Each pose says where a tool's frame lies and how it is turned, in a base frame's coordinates. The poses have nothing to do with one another.
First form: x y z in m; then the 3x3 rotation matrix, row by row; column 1 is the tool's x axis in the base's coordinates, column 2 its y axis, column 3 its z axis. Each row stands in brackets.
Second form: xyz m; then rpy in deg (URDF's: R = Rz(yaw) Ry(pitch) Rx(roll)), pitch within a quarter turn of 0, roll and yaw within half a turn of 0. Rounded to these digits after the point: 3 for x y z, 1 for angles.
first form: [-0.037 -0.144 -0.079], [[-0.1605 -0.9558 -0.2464], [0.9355 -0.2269 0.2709], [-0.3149 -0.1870 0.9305]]
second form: -0.037 -0.144 -0.079 -11.4 18.4 99.7
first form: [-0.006 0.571 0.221], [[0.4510 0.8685 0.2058], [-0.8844 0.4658 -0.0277], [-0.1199 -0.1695 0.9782]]
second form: -0.006 0.571 0.221 -9.8 6.9 -63.0
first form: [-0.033 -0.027 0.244], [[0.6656 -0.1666 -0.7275], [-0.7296 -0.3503 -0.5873], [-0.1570 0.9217 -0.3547]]
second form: -0.033 -0.027 0.244 111.0 9.0 -47.6
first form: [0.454 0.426 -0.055], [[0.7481 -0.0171 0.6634], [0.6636 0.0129 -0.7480], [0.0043 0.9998 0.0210]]
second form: 0.454 0.426 -0.055 88.8 -0.2 41.6
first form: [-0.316 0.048 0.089], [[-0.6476 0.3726 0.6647], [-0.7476 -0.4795 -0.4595], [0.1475 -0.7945 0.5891]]
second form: -0.316 0.048 0.089 -53.4 -8.5 -130.9
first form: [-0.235 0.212 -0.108], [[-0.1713 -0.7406 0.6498], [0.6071 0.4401 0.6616], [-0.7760 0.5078 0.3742]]
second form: -0.235 0.212 -0.108 53.6 50.9 105.8
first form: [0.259 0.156 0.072], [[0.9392 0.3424 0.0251], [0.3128 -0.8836 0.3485], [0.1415 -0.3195 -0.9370]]
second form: 0.259 0.156 0.072 -161.2 -8.1 18.4
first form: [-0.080 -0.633 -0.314], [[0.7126 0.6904 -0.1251], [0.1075 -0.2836 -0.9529], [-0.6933 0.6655 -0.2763]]
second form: -0.080 -0.633 -0.314 112.5 43.9 8.6
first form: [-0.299 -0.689 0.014], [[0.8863 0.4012 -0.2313], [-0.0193 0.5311 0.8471], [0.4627 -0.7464 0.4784]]
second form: -0.299 -0.689 0.014 -57.3 -27.6 -1.2
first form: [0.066 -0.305 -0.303], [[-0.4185 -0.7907 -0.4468], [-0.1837 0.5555 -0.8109], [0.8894 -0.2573 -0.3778]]
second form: 0.066 -0.305 -0.303 -145.7 -62.8 -156.3
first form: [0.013 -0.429 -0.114], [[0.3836 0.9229 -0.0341], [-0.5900 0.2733 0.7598], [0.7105 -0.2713 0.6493]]
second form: 0.013 -0.429 -0.114 -22.7 -45.3 -57.0
